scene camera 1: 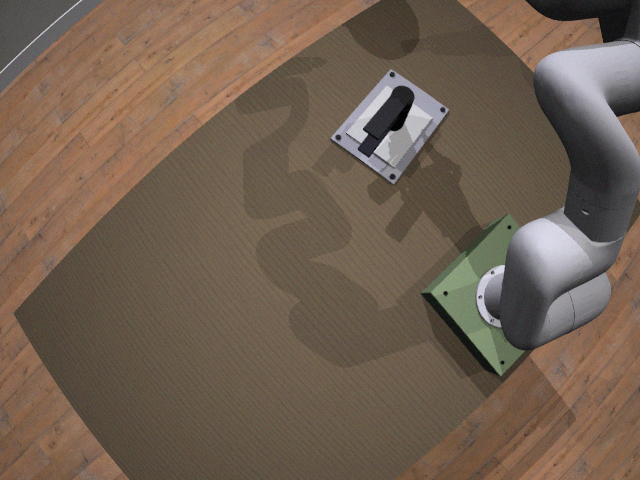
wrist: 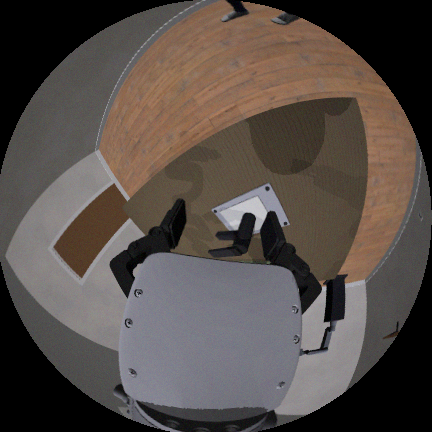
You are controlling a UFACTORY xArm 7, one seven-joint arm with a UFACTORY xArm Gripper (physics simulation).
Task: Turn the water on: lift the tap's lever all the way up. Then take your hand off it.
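Places are measured from the arm's base along level axes (x ahead, y left, z up), in metres.
Where they show: gripper, fingertip midpoint: [wrist: 224, 214].
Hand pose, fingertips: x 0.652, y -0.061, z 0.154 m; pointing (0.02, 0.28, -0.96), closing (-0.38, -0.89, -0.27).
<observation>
Things, the pixels of their centre, and the offset from my fingertips. "*": a spot on its surface instead. Level surfaces: height alone.
- black tap, surface spot: [scene camera 1: 402, 105] * dx -0.231, dy +0.067, dz -0.089 m
- thinner spout, body centre: [scene camera 1: 379, 132] [wrist: 227, 235] dx -0.237, dy +0.113, dz -0.167 m
- brown mat, surface height: dz -0.245 m
The black tap [scene camera 1: 402, 105] [wrist: 245, 230] stands on a white block on a grey plate. Its lever [scene camera 1: 385, 117] [wrist: 222, 252] is the bar at the top of the post, above the thinner spout [scene camera 1: 367, 146] [wrist: 226, 235]. Lever and spout point the same way and look roughly parallel; the lever's exact tilt is hard to tell. My gripper [wrist: 224, 214] is open wide and empty. In the wrist view the tap shows between and below the fingers, nearer the right one, with no contact visible. The gripper does not show in the scene view, where its shadow falls beside the plate.
The grey plate [scene camera 1: 340, 138] [wrist: 281, 212] lies on a brown mat [scene camera 1: 180, 310] [wrist: 345, 200], with a bolt at each corner. The green arm base [scene camera 1: 460, 299] stands at the mat's edge in the scene view. The grey arm [scene camera 1: 589, 129] rises above it on the right. Wooden floor surrounds the mat.
</observation>
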